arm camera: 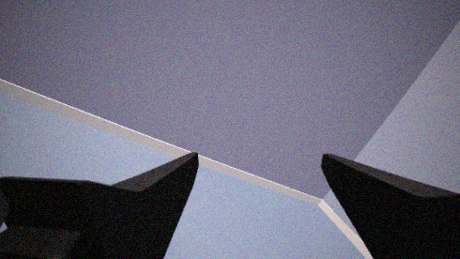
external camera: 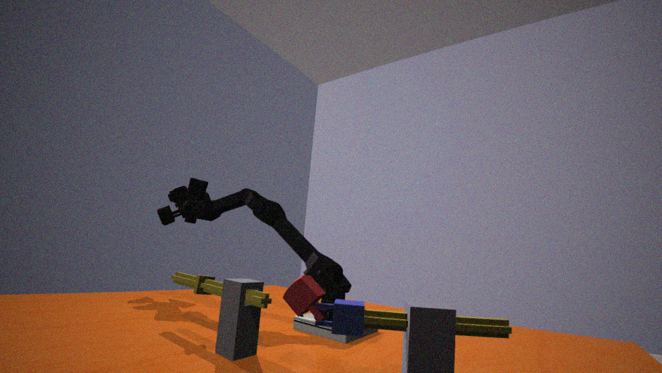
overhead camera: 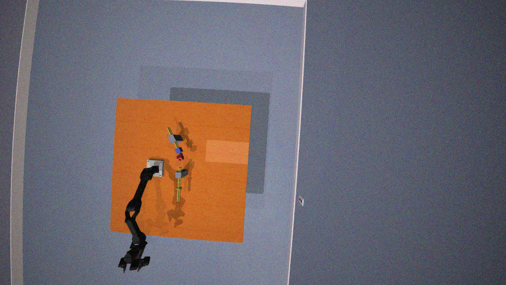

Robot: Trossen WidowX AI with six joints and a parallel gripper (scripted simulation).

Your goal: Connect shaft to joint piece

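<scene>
Right now the dark red square joint piece is 34 cm ahead of my gripper tip, 82 cm to the left of it and 18 cm below it.
</scene>
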